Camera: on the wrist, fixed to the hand. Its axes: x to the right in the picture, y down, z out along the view.
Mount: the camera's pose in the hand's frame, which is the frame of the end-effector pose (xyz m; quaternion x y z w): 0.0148 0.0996 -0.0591 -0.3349 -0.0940 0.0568 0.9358
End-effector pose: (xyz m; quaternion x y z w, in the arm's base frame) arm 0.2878 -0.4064 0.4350 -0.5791 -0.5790 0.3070 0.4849
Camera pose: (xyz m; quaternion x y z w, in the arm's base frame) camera 0.3812 -0.3902 0.3669 -0.7084 -0.6574 0.1754 0.1880
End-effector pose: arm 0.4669 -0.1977 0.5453 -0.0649 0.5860 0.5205 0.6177
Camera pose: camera 0.3531 -0.1853 0.5683 -0.1854 0.3197 0.7245 0.5818
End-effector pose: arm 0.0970 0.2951 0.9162 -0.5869 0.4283 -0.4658 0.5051
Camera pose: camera 0.0389 0.2570 0.8224 -0.7379 0.5427 -0.2086 0.3428
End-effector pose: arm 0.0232 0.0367 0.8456 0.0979 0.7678 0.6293 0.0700
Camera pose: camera 0.0014 0.0027 0.9552 0.1709 0.4956 0.8408 0.1347
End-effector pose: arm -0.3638 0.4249 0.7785 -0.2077 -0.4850 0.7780 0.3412
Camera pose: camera -0.3680 0.4424 0.6631 -0.2630 -0.7347 0.6045 0.1600
